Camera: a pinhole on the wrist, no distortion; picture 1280 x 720 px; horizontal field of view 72.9 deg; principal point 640.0 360.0 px. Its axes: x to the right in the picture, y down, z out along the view. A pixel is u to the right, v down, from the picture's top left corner.
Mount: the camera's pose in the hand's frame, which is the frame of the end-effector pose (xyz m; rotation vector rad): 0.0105 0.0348 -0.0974 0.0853 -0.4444 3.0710
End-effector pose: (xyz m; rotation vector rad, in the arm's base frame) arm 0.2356 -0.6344 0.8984 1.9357 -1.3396 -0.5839
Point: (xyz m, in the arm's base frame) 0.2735 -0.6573 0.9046
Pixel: 419.5 609.2
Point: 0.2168 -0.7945 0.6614
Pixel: 365.2 524.9
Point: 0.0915 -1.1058 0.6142
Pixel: 89.5 184.8
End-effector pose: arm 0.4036 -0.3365 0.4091 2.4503 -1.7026 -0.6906
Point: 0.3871 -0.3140 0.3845
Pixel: 862.7 357.7
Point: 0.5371 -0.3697 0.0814
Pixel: 314.2 647.8
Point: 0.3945 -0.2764 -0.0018
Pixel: 574.4 415.3
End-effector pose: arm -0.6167 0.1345 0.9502 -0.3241 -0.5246 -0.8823
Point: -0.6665 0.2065 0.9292
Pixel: outside the picture
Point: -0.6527 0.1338 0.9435
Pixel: 918.4 614.1
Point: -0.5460 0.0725 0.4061
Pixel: behind the camera
